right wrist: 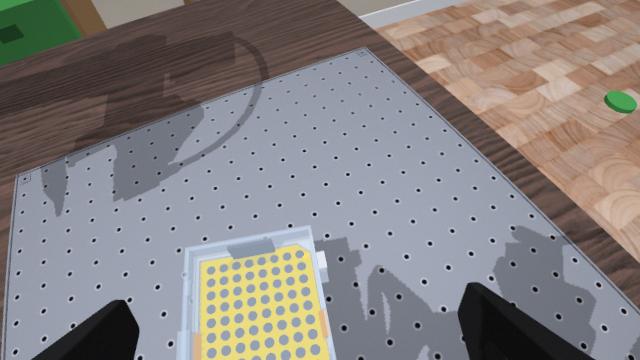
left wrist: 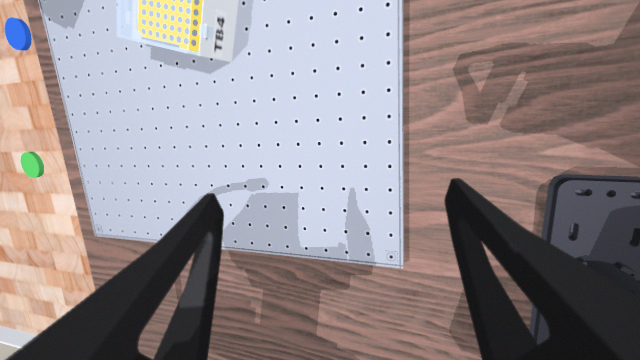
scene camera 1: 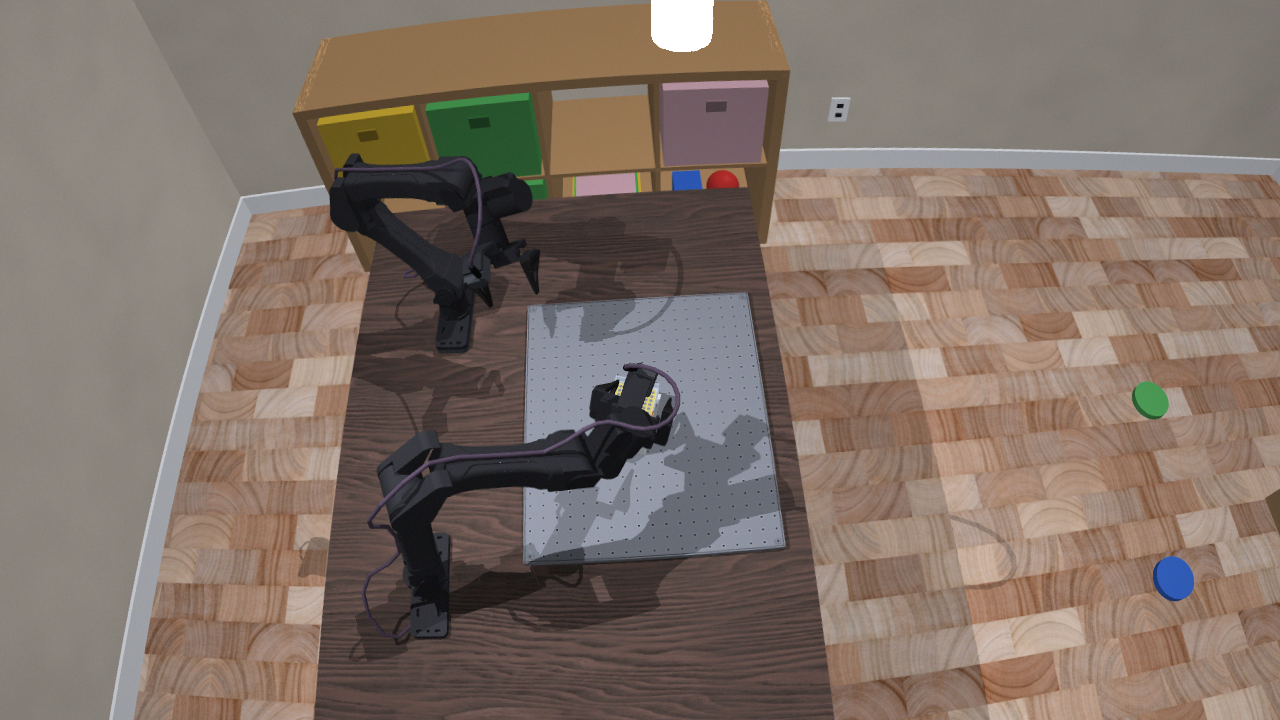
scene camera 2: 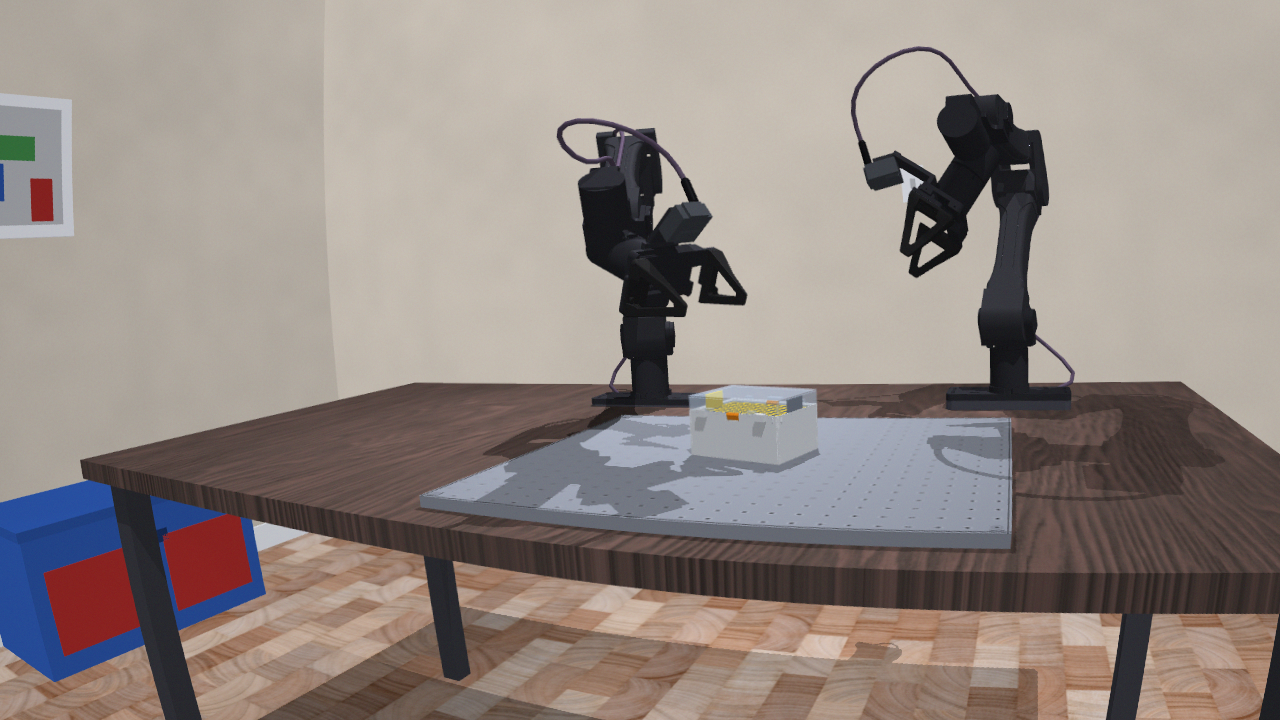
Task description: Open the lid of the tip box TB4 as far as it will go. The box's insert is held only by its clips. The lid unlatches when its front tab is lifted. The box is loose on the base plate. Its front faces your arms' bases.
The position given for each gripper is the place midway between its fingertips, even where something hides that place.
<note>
In view: the left gripper (scene camera 2: 908, 265), the right gripper (scene camera 2: 716, 305) and a tip box TB4 (scene camera 2: 776, 424).
The tip box TB4 also shows in the right wrist view (right wrist: 266, 289). The left gripper is seen too in the left wrist view (left wrist: 331, 195). The right gripper is seen too in the right wrist view (right wrist: 299, 308).
</note>
